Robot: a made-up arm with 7 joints.
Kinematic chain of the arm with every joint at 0, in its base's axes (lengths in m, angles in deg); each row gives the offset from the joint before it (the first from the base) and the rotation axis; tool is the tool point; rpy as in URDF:
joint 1: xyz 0 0 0.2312 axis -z
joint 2: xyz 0 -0.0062 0.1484 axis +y
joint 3: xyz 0 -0.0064 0.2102 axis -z
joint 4: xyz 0 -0.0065 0.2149 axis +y
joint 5: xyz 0 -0.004 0.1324 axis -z
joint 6: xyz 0 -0.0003 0.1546 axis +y
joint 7: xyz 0 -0.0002 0.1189 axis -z
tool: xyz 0 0 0 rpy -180 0 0
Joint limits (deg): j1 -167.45..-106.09 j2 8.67..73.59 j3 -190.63..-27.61 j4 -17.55..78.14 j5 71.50..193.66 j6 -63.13..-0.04 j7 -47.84..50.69
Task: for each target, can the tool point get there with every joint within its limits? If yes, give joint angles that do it. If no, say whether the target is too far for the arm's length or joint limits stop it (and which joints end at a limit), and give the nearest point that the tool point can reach.
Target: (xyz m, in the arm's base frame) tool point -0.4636 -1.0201 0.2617
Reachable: no: too far | nearest point -0.5152 -0.2702 0.4453 | short by 0.774 m
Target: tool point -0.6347 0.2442 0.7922
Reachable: yes | joints -142.81 56.87 -88.30 25.08 172.85 -17.62 27.58
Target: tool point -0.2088 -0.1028 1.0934
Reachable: yes | joints -143.74 17.49 -100.44 36.03 105.04 -44.68 2.23
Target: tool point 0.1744 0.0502 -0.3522
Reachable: no: joint limits stop it (at a limit: joint 1, joint 2, joint 3, joint 4, joint 5, joint 6) | nearest point -0.2466 0.4196 0.1739 | short by 0.768 m
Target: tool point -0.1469 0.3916 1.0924
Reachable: yes | joints -110.78 32.08 -97.93 1.98 91.50 -16.07 35.02
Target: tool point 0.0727 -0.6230 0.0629
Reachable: no: joint limits stop it (at a limit: joint 1, joint 2, joint 4, joint 6) | nearest point -0.4721 -0.2194 0.3619 | short by 0.741 m
